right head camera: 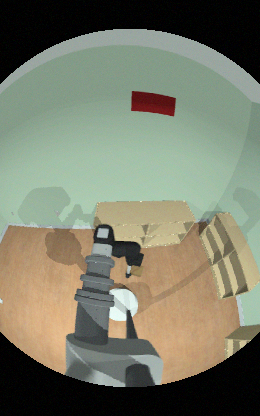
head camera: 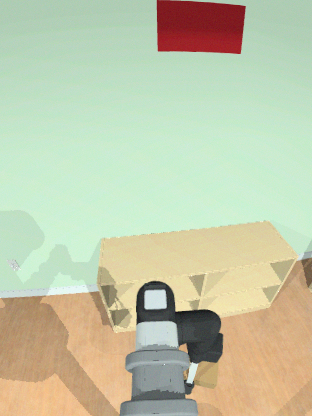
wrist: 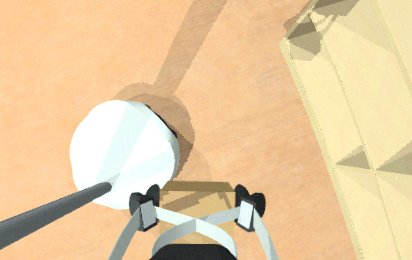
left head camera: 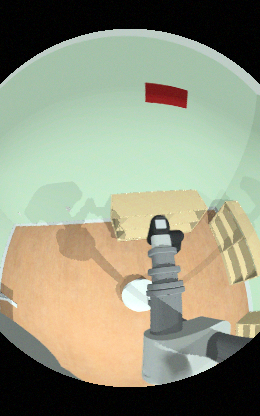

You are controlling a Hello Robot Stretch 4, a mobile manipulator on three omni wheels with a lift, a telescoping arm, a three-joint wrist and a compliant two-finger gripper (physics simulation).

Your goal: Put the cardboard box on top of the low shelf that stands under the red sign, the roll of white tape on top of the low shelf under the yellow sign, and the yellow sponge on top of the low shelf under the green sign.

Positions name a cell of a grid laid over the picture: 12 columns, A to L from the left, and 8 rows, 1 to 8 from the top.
Scene:
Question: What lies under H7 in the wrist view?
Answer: The gripper.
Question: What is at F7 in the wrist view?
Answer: A cardboard box.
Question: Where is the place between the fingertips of the gripper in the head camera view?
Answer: At H8

